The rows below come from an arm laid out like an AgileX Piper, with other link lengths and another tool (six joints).
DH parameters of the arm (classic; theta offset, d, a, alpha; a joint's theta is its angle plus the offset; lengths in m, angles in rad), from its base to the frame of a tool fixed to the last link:
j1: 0 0.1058 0 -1.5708
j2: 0.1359 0 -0.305 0
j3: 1.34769 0 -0.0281 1.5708
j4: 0 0.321 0 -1.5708
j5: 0 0 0 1.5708
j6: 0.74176 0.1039 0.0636 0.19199
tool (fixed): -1.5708 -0.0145 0 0
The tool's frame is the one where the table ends.
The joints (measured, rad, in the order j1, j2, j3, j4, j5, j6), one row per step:
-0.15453 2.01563 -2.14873 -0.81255 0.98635 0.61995
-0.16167 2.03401 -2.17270 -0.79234 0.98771 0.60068
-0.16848 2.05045 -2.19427 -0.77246 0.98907 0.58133
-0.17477 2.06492 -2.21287 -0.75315 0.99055 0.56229
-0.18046 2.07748 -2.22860 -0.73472 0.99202 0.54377
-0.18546 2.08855 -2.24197 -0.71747 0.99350 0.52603
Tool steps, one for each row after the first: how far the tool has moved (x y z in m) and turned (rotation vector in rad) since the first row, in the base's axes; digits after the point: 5 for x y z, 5 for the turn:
0.00313 -0.00299 -0.00193 0.00810 0.00571 0.00492
0.00572 -0.00579 -0.00375 0.01581 0.01176 0.01043
0.00784 -0.00831 -0.00562 0.02327 0.01853 0.01638
0.00953 -0.01051 -0.00749 0.03029 0.02583 0.02273
0.01093 -0.01240 -0.00939 0.03672 0.03348 0.02933

